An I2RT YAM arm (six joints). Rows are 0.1 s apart.
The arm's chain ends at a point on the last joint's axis. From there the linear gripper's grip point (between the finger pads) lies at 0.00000 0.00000 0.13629 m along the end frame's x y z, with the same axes.
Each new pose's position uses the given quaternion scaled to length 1; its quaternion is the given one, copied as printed.
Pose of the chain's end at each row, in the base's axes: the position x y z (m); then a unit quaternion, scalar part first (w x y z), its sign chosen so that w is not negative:
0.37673, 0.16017, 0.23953, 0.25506, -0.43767, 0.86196, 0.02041
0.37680, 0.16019, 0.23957, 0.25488, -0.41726, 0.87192, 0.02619
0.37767, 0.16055, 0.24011, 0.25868, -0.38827, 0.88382, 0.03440
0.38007, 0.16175, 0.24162, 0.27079, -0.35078, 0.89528, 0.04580
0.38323, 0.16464, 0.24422, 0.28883, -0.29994, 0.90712, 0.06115
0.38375, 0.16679, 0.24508, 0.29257, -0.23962, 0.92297, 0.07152
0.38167, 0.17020, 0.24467, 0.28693, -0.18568, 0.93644, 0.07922
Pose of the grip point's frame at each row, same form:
0.43422, 0.19539, 0.12109, 0.25506, -0.43767, 0.86196, 0.02041
0.43440, 0.19540, 0.12117, 0.25488, -0.41726, 0.87192, 0.02619
0.43635, 0.19622, 0.12238, 0.25868, -0.38827, 0.88382, 0.03440
0.44177, 0.19882, 0.12589, 0.27079, -0.35078, 0.89528, 0.04580
0.44965, 0.20337, 0.13169, 0.28883, -0.29994, 0.90712, 0.06115
0.45268, 0.20389, 0.13352, 0.29257, -0.23962, 0.92297, 0.07152
0.45090, 0.20494, 0.13253, 0.28693, -0.18568, 0.93644, 0.07922

